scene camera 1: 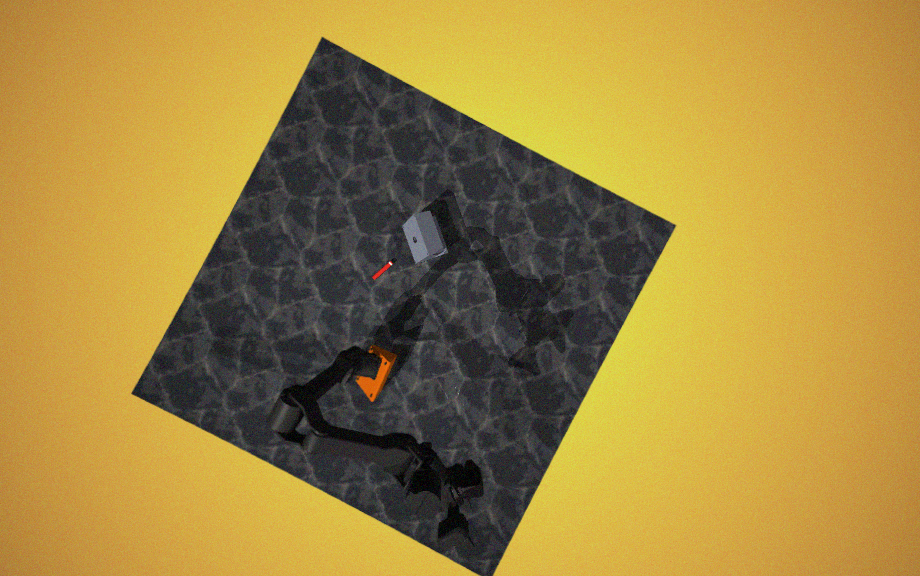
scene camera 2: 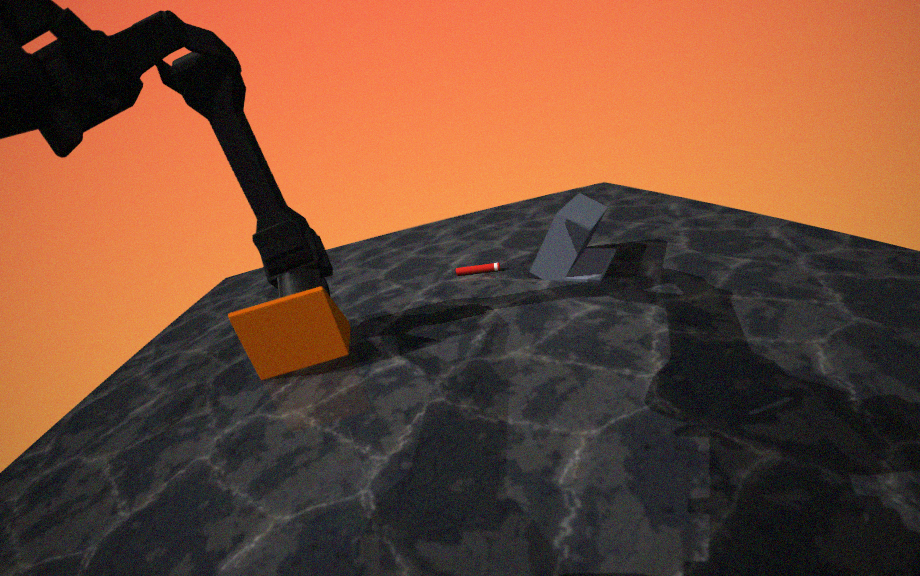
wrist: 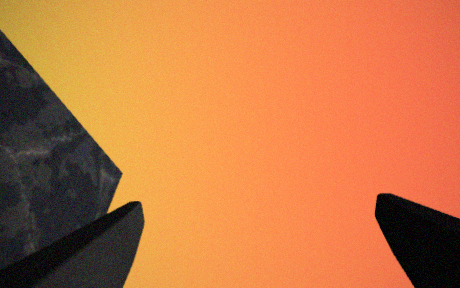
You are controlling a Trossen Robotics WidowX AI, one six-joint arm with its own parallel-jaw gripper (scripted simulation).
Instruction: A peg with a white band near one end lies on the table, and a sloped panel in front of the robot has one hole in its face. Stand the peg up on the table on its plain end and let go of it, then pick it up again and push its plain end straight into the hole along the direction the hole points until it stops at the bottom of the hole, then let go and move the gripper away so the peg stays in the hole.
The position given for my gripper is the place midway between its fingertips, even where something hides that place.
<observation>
My gripper [scene camera 1: 471, 529] is open, holding nothing. I also see a grey sloped panel [scene camera 2: 572, 227].
My gripper is seen too in the wrist view [wrist: 257, 207]. The grey sloped panel shows as well in scene camera 1 [scene camera 1: 422, 227].
</observation>
